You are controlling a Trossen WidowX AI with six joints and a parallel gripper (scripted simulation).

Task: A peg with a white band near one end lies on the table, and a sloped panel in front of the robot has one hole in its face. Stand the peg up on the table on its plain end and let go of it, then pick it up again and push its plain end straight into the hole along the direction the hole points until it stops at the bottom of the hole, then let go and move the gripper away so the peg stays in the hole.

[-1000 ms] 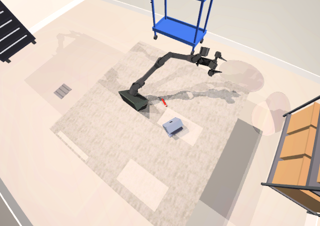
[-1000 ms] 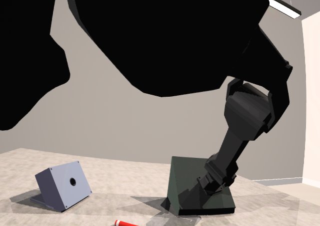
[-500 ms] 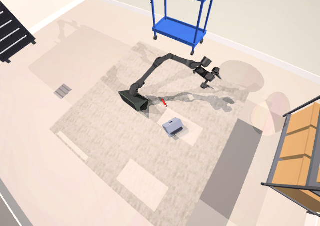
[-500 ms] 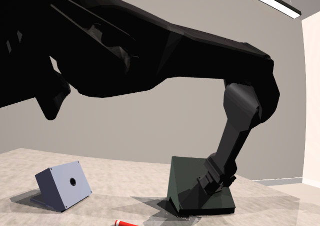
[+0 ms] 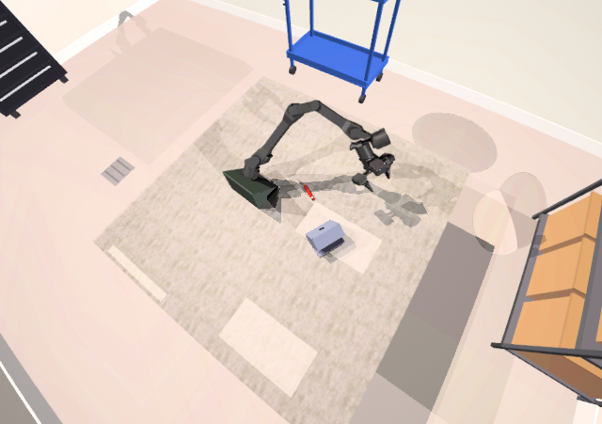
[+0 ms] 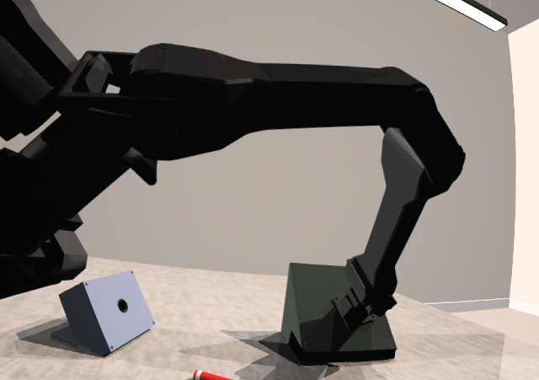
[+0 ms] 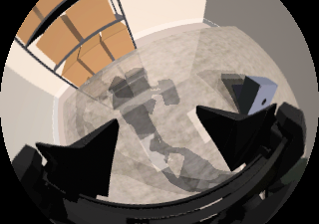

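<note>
Right now my gripper tip is 270 mm past the peg, 120 mm above it and 110 mm to the left of it. Also, from my gripper tip: sloped panel: 270 mm to the right, 130 mm behind, 90 mm below.
</note>
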